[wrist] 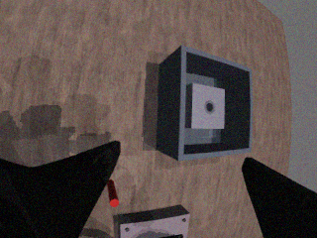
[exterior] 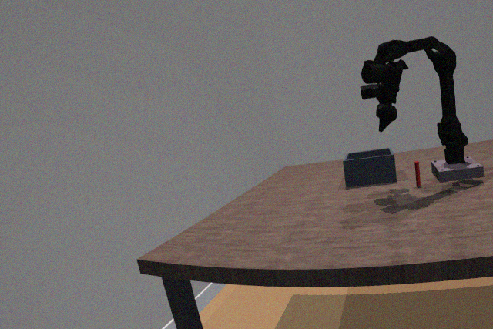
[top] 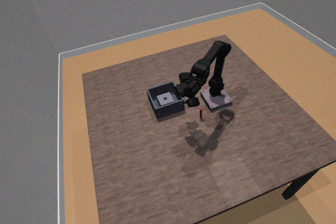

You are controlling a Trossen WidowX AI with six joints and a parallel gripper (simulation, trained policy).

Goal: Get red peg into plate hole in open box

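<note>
Now: gripper tip 17 cm above the red peg, 11 cm past it and 2 cm to the right of it. Also, from my gripper tip: box 19 cm below, 15 cm to the right, 7 cm ahead; then pale plate 17 cm below, 15 cm to the right, 7 cm ahead.
</note>
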